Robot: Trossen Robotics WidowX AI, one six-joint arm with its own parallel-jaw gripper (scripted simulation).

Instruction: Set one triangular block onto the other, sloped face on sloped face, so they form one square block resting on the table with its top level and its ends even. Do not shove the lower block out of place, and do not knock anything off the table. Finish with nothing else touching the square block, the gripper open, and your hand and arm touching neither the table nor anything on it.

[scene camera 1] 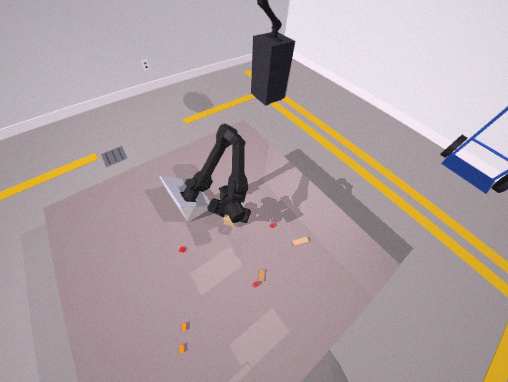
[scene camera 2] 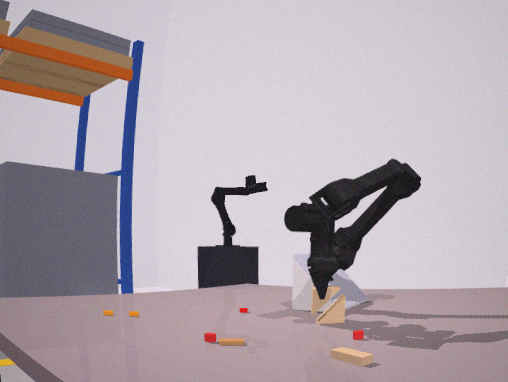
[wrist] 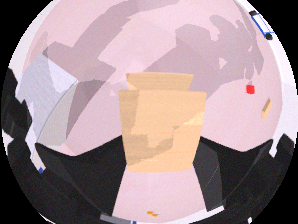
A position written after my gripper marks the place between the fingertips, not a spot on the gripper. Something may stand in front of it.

My gripper (scene camera 2: 321, 298) carries a triangular block (wrist: 161, 127). Further things: a triangular block (wrist: 144, 80).
My gripper also shows in the wrist view (wrist: 159, 137).
